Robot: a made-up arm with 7 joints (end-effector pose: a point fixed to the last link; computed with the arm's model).
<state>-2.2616 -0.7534 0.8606 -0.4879 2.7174 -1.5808 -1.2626</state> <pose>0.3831 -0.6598 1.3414 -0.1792 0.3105 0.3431</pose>
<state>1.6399 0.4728 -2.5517 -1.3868 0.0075 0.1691 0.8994</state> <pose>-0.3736 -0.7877 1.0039 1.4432 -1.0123 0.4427</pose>
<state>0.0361 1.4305 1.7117 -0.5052 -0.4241 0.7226 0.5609</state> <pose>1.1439 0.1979 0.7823 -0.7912 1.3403 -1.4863</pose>
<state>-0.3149 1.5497 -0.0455 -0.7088 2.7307 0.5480 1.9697</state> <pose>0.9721 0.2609 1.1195 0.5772 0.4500 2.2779</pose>
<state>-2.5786 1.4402 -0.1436 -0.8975 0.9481 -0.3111 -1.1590</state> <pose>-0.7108 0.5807 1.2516 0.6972 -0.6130 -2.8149</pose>
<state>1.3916 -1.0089 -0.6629 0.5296 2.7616 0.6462 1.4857</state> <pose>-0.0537 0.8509 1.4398 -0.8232 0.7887 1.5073</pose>
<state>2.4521 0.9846 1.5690 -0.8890 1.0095 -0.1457 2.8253</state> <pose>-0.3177 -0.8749 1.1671 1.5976 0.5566 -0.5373</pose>
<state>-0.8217 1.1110 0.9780 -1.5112 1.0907 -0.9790 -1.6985</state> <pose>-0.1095 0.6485 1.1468 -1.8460 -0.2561 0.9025</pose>
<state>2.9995 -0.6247 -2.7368 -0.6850 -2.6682 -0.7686 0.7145</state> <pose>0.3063 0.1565 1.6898 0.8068 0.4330 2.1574</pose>
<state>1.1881 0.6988 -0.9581 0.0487 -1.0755 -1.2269 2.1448</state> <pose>0.1849 -0.7550 1.4161 2.0056 0.0320 -1.0237</pose>
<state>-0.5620 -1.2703 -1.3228 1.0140 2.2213 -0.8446 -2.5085</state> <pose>-0.9004 0.0503 0.9961 -1.8362 0.4315 0.7904</pose>
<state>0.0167 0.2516 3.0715 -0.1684 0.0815 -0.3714 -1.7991</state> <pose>0.4430 0.0362 1.7407 -0.0264 0.6787 -0.9729</pose>
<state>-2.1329 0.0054 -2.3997 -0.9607 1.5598 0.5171 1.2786</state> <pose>-0.0201 0.5926 1.5368 -0.8868 1.2899 1.9042</pose>
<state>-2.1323 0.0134 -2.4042 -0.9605 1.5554 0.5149 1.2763</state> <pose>-0.0259 0.5985 1.5334 -0.8928 1.2971 1.9069</pose>
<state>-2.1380 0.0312 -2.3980 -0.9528 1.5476 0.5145 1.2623</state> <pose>-0.0351 0.6091 1.5292 -0.9014 1.3109 1.9139</pose>
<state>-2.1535 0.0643 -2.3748 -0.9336 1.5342 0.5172 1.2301</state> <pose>-0.0504 0.6266 1.5236 -0.9149 1.3345 1.9271</pose>
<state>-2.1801 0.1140 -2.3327 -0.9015 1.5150 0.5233 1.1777</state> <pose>-0.0743 0.6505 1.5163 -0.9356 1.3665 1.9462</pose>
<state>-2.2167 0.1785 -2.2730 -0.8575 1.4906 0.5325 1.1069</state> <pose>-0.1086 0.6781 1.5073 -0.9658 1.4029 1.9691</pose>
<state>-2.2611 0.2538 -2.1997 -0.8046 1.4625 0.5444 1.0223</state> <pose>-0.1548 0.7056 1.4962 -1.0088 1.4383 1.9928</pose>
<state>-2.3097 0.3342 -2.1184 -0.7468 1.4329 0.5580 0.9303</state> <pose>-0.2119 0.7288 1.4832 -1.0654 1.4681 2.0138</pose>
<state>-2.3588 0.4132 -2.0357 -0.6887 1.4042 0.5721 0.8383</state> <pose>-0.2761 0.7446 1.4685 -1.1334 1.4894 2.0295</pose>
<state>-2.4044 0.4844 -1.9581 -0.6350 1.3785 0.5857 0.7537</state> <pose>-0.3408 0.7521 1.4530 -1.2063 1.5021 2.0385</pose>
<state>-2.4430 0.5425 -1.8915 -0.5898 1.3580 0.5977 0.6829</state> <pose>-0.3984 0.7525 1.4386 -1.2746 1.5072 2.0409</pose>
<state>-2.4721 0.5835 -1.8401 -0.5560 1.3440 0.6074 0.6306</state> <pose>-0.4420 0.7485 1.4279 -1.3285 1.5065 2.0390</pose>
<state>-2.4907 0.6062 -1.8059 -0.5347 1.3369 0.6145 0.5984</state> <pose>-0.4681 0.7432 1.4228 -1.3619 1.5020 2.0360</pose>
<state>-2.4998 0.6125 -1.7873 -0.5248 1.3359 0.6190 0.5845</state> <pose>-0.4773 0.7382 1.4238 -1.3740 1.4951 2.0339</pose>
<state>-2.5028 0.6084 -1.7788 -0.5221 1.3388 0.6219 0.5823</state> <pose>-0.4755 0.7341 1.4289 -1.3721 1.4869 2.0328</pose>
